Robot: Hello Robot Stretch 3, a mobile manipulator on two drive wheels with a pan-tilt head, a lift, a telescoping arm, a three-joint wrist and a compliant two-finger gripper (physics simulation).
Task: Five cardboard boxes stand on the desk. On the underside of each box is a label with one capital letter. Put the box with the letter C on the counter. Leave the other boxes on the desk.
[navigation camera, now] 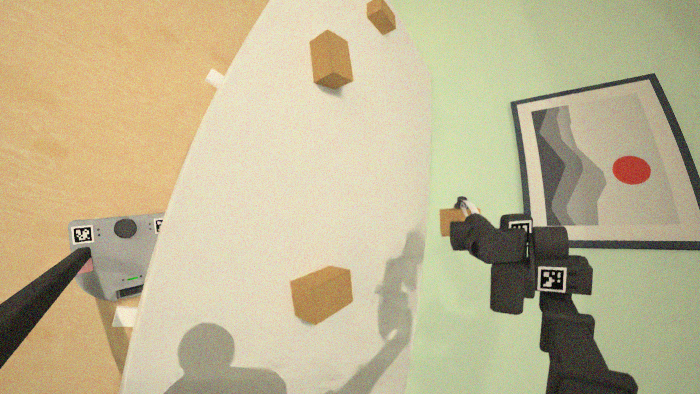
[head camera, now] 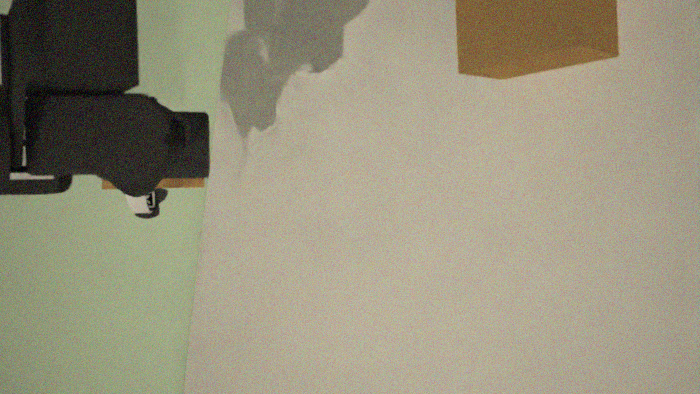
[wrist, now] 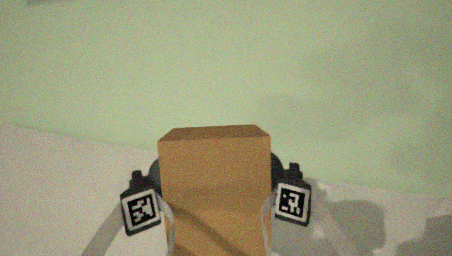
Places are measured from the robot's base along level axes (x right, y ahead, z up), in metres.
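Where they show: gripper, between the fingertips: (navigation camera: 461, 219) (wrist: 216, 171); robot's base, origin of its link: (navigation camera: 125, 227).
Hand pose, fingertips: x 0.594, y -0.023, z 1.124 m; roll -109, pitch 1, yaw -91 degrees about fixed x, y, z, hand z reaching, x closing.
Note:
Each offset is from my fingertips to the top centre of the thing. Level surfaces: height alone.
My gripper (navigation camera: 461, 212) (wrist: 216, 171) is shut on a brown cardboard box @[dy +0.000, dx -0.030, dz +0.053 m] (head camera: 182, 183) (navigation camera: 446, 225) (wrist: 216, 170), with a fingertip at each side of it. The held box is up near the wall at the desk's far edge, and its label does not show. The wrist hides most of it in the head view. Three other boxes stand on the white desk @[dz -0.173 m] (head camera: 400, 250) (navigation camera: 260, 175) (wrist: 60, 200): a near box @[dy -0.074, dx -0.344, dz -0.123 m] (head camera: 535, 35) (navigation camera: 322, 295), a farther box @[dy +0.350, dx -0.278, dz -0.123 m] (navigation camera: 332, 60) and a small-looking box @[dy +0.632, dx -0.027, dz -0.123 m] (navigation camera: 381, 16) at the far end. Their labels are hidden. The counter does not show.
A framed picture (navigation camera: 582, 88) hangs on the green wall (head camera: 100, 300) (navigation camera: 475, 125) (wrist: 225, 60) beside my arm (navigation camera: 572, 340). My grey base (navigation camera: 112, 255) stands on the wooden floor @[dz -1.123 m] (navigation camera: 100, 125) at the desk's near edge. Shadows of my head and arm fall on the desk.

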